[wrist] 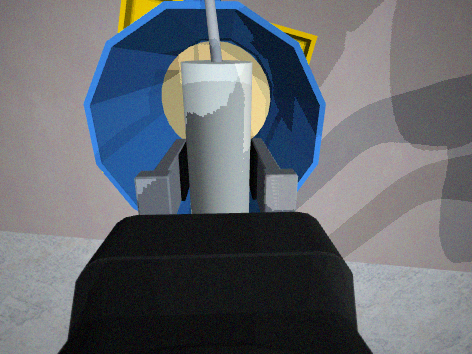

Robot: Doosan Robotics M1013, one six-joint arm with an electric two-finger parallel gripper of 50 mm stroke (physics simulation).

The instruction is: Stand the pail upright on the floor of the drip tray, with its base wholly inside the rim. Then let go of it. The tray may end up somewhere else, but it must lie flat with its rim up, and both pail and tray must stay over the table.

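Frame: origin at the arm's base, x ahead, y left, z up, level; metres.
Seen in the pictures: gripper, between the fingertips: (219, 157).
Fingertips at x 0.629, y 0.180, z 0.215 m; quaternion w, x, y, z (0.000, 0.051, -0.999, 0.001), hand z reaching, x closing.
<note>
A point is followed by its place in that frame.
The blue pail (127, 107) @(z 0.107, x 0.711, y 0.170 m) shows from above with its mouth toward the camera and a cream-coloured bottom inside. Its thin grey bail leads to a thick pale grey handle grip (218, 95) @(z 0.249, x 0.632, y 0.145 m). My gripper (219, 157) @(z 0.215, x 0.629, y 0.180 m) is shut on this grip, one finger on each side. The yellow drip tray (312, 46) @(z -0.031, x 0.519, y 0.087 m) shows in part beyond the pail's far rim, with corners at the top left and upper right. The pail hides most of the tray. The pail's underside is hidden, and its height above the tray cannot be told.
The mauve-grey table top (45, 125) @(z -0.058, x 0.876, y 0.226 m) lies around the pail. Its near edge runs across the lower part of the view, with a pale speckled surface (35, 290) beyond it. Dark curved shadows fall on the table at the right.
</note>
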